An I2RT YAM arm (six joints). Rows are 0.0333 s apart.
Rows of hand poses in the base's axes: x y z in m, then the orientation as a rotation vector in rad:
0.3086, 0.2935, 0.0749, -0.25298, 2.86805, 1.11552
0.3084, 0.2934, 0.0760, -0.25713, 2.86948, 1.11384
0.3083, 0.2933, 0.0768, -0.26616, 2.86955, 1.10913
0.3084, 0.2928, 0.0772, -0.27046, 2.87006, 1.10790
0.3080, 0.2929, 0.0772, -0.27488, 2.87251, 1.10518
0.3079, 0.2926, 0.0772, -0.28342, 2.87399, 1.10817
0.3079, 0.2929, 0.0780, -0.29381, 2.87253, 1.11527
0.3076, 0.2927, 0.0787, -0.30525, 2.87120, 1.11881
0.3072, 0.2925, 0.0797, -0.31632, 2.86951, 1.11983
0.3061, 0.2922, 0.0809, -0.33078, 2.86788, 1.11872
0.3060, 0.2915, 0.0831, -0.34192, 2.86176, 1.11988
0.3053, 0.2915, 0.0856, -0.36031, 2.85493, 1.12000
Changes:
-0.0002, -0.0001, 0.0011, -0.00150, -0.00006, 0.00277
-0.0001, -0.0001, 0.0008, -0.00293, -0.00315, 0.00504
0.0001, -0.0005, 0.0004, -0.00097, -0.00069, 0.00268
-0.0004, 0.0001, 0.0000, -0.00243, 0.00041, 0.00307
-0.0001, -0.0003, 0.0000, 0.00103, 0.00116, 0.00623
0.0000, 0.0003, 0.0008, 0.00424, -0.00003, 0.00719
-0.0003, -0.0002, 0.0007, 0.00215, -0.00141, 0.00740
-0.0004, -0.0002, 0.0010, 0.00085, -0.00262, 0.00672
-0.0011, -0.0003, 0.0012, -0.00045, -0.00384, 0.00860
-0.0001, -0.0007, 0.0022, 0.00239, -0.00630, 0.00567
-0.0007, 0.0000, 0.0025, 0.00183, -0.00822, 0.01002

